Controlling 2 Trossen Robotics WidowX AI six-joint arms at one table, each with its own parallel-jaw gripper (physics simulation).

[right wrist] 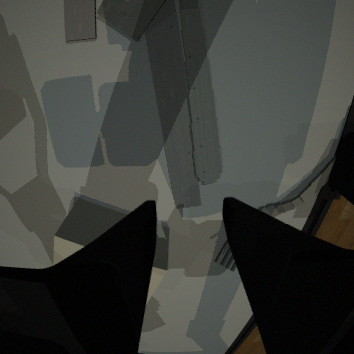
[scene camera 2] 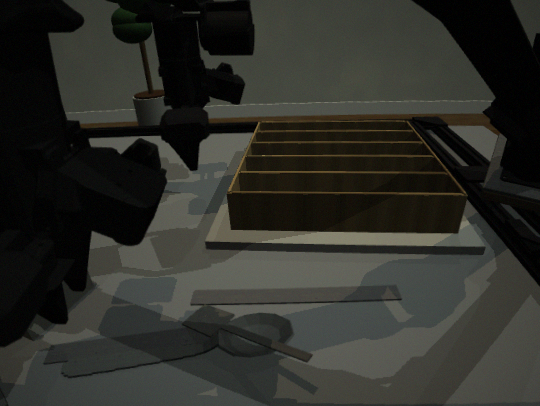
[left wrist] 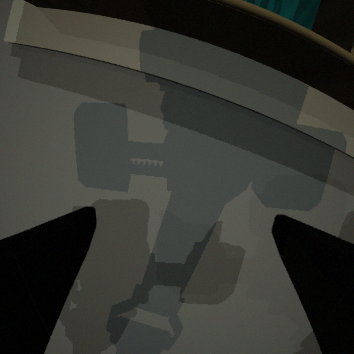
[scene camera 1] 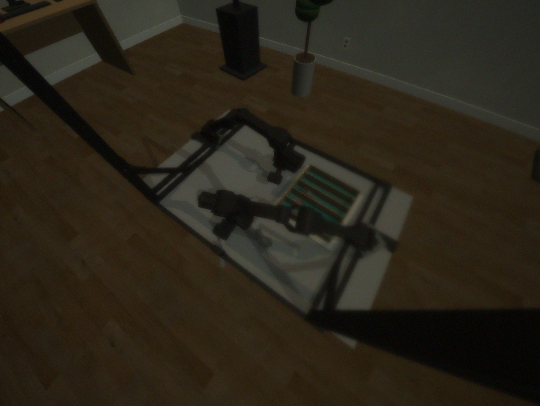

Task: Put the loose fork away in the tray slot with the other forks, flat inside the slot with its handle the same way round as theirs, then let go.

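Note:
The loose fork (right wrist: pixel 226 256) lies on the table in the right wrist view. Its tines show beside the right-hand finger, its neck is hidden behind that finger, and its curved handle runs to the upper right. My right gripper (right wrist: pixel 189 207) (scene camera 2: pixel 68 305) is partly open and empty above the table, its gap left of the tines. My left gripper (left wrist: pixel 186 220) (scene camera 1: pixel 274 177) (scene camera 2: pixel 194 167) is wide open and empty, beside the tray. The wooden tray (scene camera 2: pixel 345 212) has several parallel slots with teal bottoms in scene camera 1. Its forks cannot be made out.
A thin grey strip (scene camera 2: pixel 295 295) (right wrist: pixel 80 20) lies before the tray. Near it lie a round translucent shape (scene camera 2: pixel 257 337), an angular piece (scene camera 2: pixel 207 320) and long flat strips (right wrist: pixel 205 115). A dark block (right wrist: pixel 95 220) is partly behind a right finger. Black frame rails edge the table.

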